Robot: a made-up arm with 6 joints.
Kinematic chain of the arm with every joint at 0, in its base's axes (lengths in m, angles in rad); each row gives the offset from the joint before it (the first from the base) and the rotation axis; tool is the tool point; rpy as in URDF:
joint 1: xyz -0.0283 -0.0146 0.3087 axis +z
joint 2: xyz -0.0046 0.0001 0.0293 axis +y
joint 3: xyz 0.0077 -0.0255 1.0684 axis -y
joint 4: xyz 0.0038 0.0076 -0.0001 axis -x
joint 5: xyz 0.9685 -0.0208 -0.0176 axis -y
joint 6: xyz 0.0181 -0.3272 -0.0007 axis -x
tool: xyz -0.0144 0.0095 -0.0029 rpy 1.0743 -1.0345 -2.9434
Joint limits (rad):
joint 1: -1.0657..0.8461
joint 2: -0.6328..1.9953
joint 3: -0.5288..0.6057
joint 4: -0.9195..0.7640
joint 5: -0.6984..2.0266
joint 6: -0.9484..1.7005
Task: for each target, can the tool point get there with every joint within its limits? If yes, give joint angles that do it. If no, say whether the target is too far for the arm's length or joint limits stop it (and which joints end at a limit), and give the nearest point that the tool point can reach.
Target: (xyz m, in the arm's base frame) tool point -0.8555 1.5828 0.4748
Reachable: no: joint limits stop it (at a limit: joint 1, joint 3, joint 4) | nearest point 0.6237 0.4146 0.4970 | short by 1.885 m
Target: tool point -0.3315 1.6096 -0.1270
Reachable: no: joint limits stop it (at a limit: joint 1, joint 4) | nearest point 0.7971 0.6104 -0.1270 | short by 1.507 m
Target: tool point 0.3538 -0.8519 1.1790
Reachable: yes | joints -0.7512 -0.0980 -0.2540 -0.1407 -0.0995 0.3741
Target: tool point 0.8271 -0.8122 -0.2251
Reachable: yes | joints -0.4763 1.1639 -0.0955 -0.4539 1.7051 0.1309
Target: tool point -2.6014 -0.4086 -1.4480
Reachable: no: too far | nearest point -0.2714 -0.3403 -0.6819 | short by 2.454 m
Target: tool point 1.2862 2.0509 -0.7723
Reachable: no: too far | nearest point 1.3435 1.1210 -0.4706 | short by 0.979 m
